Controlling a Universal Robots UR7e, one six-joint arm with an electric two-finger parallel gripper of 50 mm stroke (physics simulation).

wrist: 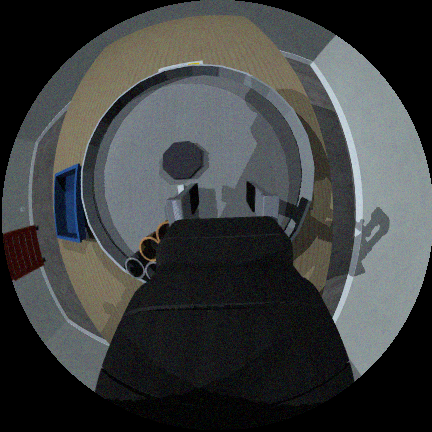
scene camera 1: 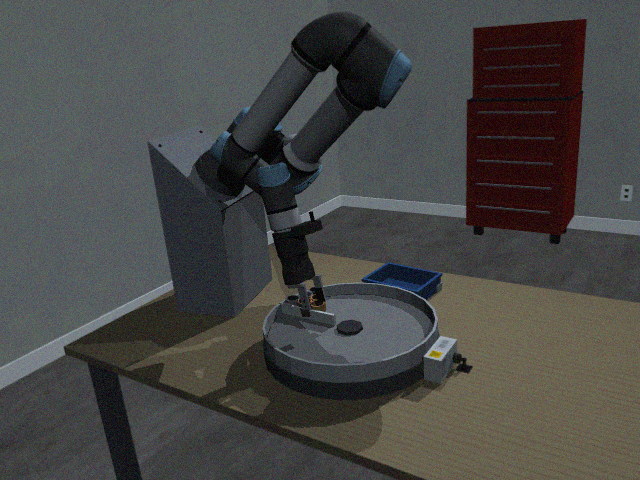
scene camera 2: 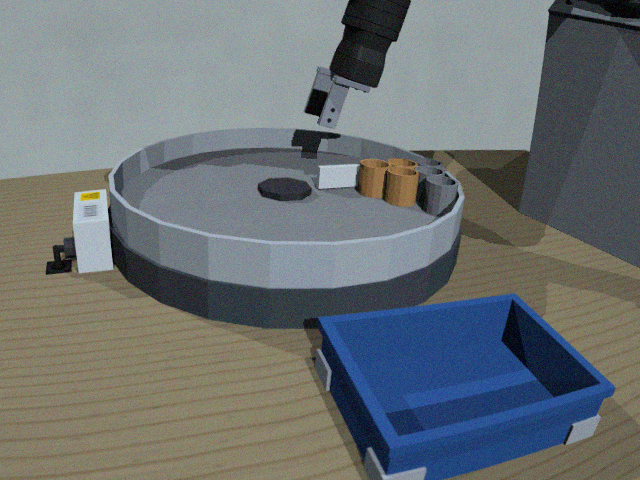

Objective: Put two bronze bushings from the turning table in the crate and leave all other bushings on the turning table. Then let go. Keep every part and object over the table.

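Frame: origin at the arm's base, x down, y ahead, z right, level; centimetres.
Seen in the pictures: gripper, fingertip midpoint: [wrist: 221, 191] [scene camera 1: 315, 305] [scene camera 2: 318, 119]; arm's base, link origin: [scene camera 1: 219, 176].
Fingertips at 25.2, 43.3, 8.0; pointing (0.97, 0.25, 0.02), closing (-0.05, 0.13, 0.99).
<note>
Offsets run from my fingertips to a thing's middle, as dx, dy, dz. "spot": to the spot under its first point.
Three bronze bushings @[+5.7, -6.1, -6.6] [scene camera 2: 373, 180] @[+5.7, -8.6, -9.4] [scene camera 2: 401, 189] @[+5.7, -9.9, -5.8] [scene camera 2: 402, 162] stand upright in a cluster on the turning table [scene camera 1: 356, 370] [scene camera 2: 237, 263] [wrist: 130, 150], inside its wall. Several grey bushings @[+5.7, -12.5, -12.6] [scene camera 2: 439, 197] stand beside them, toward the rim. In the wrist view, two bronze rims @[spot: +4.1, -8.4, -11.0] [wrist: 141, 245] @[spot: +4.0, -5.9, -8.1] [wrist: 158, 231] show, partly hidden by the gripper body. My gripper [scene camera 1: 313, 308] [scene camera 2: 319, 119] [wrist: 221, 191] is open and empty, above the turning table, across the white divider from the bushings. In scene camera 1 its fingers overlap the bushings. The blue crate @[+10.4, -3.9, -40.1] [scene camera 1: 435, 287] [scene camera 2: 491, 439] [wrist: 77, 200] is empty.
The white divider @[spot: +5.7, -1.8, -4.6] [scene camera 1: 324, 317] [scene camera 2: 338, 176] [wrist: 180, 189] stands upright beside the bronze bushings. A dark hub @[+7.2, +4.9, -6.4] [scene camera 1: 349, 327] [scene camera 2: 284, 189] [wrist: 183, 160] sits at the turning table's middle. A white box @[+10.0, +27.8, -10.9] [scene camera 1: 440, 359] [scene camera 2: 93, 232] is attached outside its wall. The arm's grey pedestal [scene camera 1: 199, 258] stands behind.
</note>
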